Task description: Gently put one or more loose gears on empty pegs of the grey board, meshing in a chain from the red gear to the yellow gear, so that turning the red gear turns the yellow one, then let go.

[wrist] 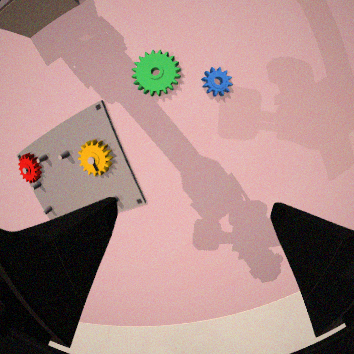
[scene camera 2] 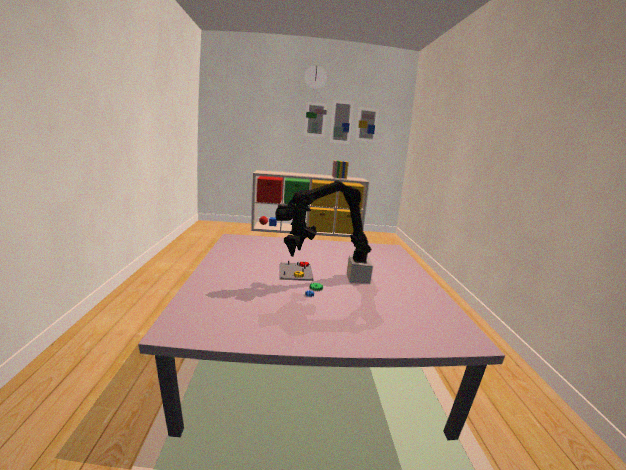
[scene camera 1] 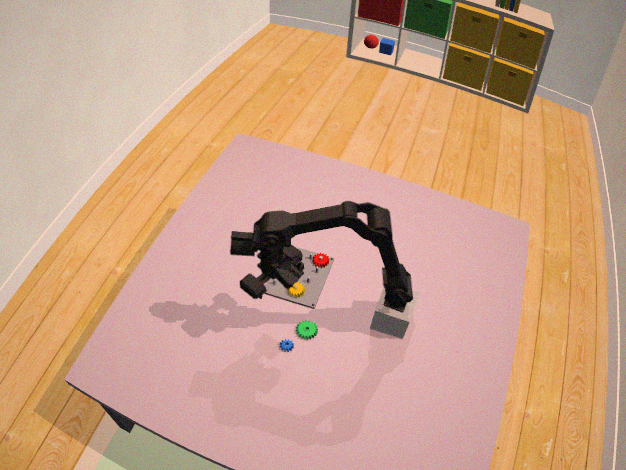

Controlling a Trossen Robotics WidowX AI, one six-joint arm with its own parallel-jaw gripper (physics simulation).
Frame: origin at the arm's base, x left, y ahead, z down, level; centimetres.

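Seen in the pictures: gripper, between the fingertips: [wrist: 198, 208] [scene camera 2: 295, 253] [scene camera 1: 271, 288]; arm's base, origin of its link: [scene camera 2: 359, 260] [scene camera 1: 396, 300].
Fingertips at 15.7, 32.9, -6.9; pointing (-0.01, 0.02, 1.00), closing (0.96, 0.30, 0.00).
Offsets run from my fingertips to a thing's top centre, as dx, dy, dz. Level surfaces: height alone.
The grey board {-19.5, -0.4, +14.4} [scene camera 1: 316, 293] [scene camera 2: 290, 277] [wrist: 75, 190] lies on the table with several bare pegs. The red gear {-27.3, -4.5, +15.0} [scene camera 1: 320, 260] [scene camera 2: 303, 264] [wrist: 30, 168] and the yellow gear {-13.1, -2.2, +14.9} [scene camera 1: 296, 289] [scene camera 2: 298, 274] [wrist: 96, 157] sit on its pegs, apart from each other. A larger green gear {-1.2, -10.9, +15.8} [scene camera 1: 306, 329] [scene camera 2: 316, 286] [wrist: 156, 73] and a small blue gear {+6.3, -7.7, +15.8} [scene camera 1: 286, 345] [scene camera 2: 309, 293] [wrist: 217, 81] lie flat and loose on the table, beside each other, off the board. My gripper [scene camera 1: 276, 290] [scene camera 2: 295, 251] [wrist: 198, 208] is wide open and empty, above the board's level; in scene camera 1 it hides part of the board.
The arm's grey base block [scene camera 1: 390, 322] [scene camera 2: 359, 270] stands on the pink table {dz +17.5} [scene camera 1: 444, 354] [scene camera 2: 394, 313], right of the board in the scene views. The arm's shadows fall across the table and near the loose gears. A shelf unit [scene camera 2: 253, 202] stands by the far wall.
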